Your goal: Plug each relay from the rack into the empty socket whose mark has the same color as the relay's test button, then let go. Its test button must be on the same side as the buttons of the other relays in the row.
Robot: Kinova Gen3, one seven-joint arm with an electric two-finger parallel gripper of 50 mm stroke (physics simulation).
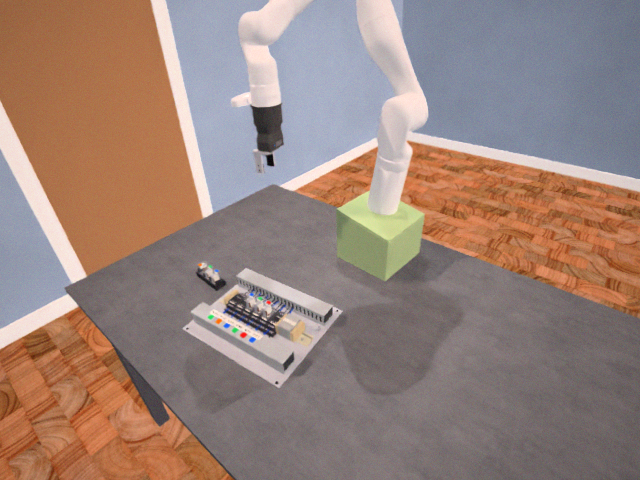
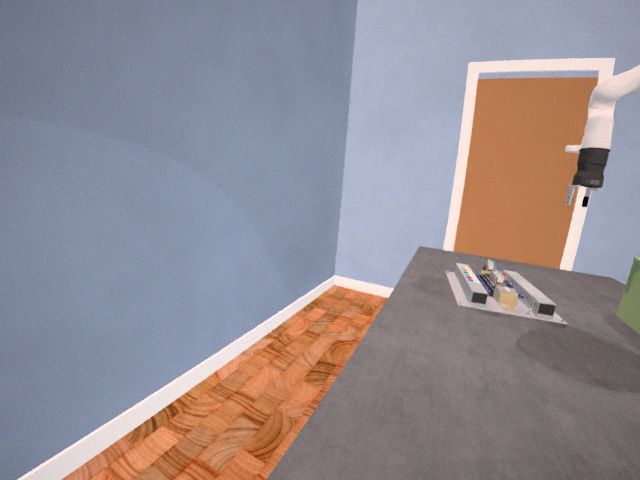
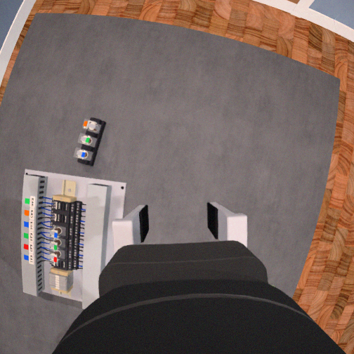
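Seen in the pictures: gripper, fingertip midpoint: (image 1: 266, 169) (image 2: 576, 206); arm's base at its link origin: (image 1: 382, 206).
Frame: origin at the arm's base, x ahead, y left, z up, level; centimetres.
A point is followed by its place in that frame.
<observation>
My gripper (image 1: 265, 166) @(x 17.0, y -29.0, z 13.5 cm) (image 2: 576, 202) @(x 17.0, y -29.0, z 13.5 cm) (image 3: 177, 216) is open and empty, high above the table. The black rack (image 1: 209, 282) @(x 39.1, y -36.8, z -14.6 cm) (image 3: 99, 136) holds three relays: one with an orange button (image 1: 202, 266) @(x 37.1, y -41.4, z -11.7 cm) (image 3: 92, 125), one with a green button (image 1: 209, 271) @(x 37.7, y -38.1, z -12.0 cm) (image 3: 88, 140) and one with a blue button (image 1: 216, 275) @(x 38.1, y -35.0, z -12.0 cm) (image 3: 82, 154). On the panel (image 1: 277, 378) @(x 55.9, y -1.8, z -15.8 cm) (image 3: 122, 195), three relays with blue, green and red buttons stand mid-row in the black sockets (image 1: 247, 319) @(x 46.1, y -17.7, z -14.1 cm) (image 3: 73, 220). The empty sockets have green and orange marks at the rack end and a blue mark at the other. The buttons' side is too small to judge.
Two long grey wire ducts (image 1: 240, 338) @(x 53.2, y -13.7, z -11.8 cm) (image 1: 284, 293) @(x 35.6, y -13.1, z -11.8 cm) (image 3: 95, 240) flank the socket row. Pale end blocks (image 1: 290, 329) @(x 45.6, y -4.6, z -11.6 cm) (image 3: 61, 281) stand at one row end. The green base block (image 1: 379, 245) @(x 13.7, y 4.8, z -4.5 cm) (image 2: 631, 299) @(x 10.9, y -6.1, z -9.6 cm) carries the arm on the table (image 1: 439, 372) @(x 37.9, y 29.2, z -16.1 cm) (image 2: 429, 392) @(x 69.1, y 35.4, z -16.2 cm) (image 3: 200, 110).
</observation>
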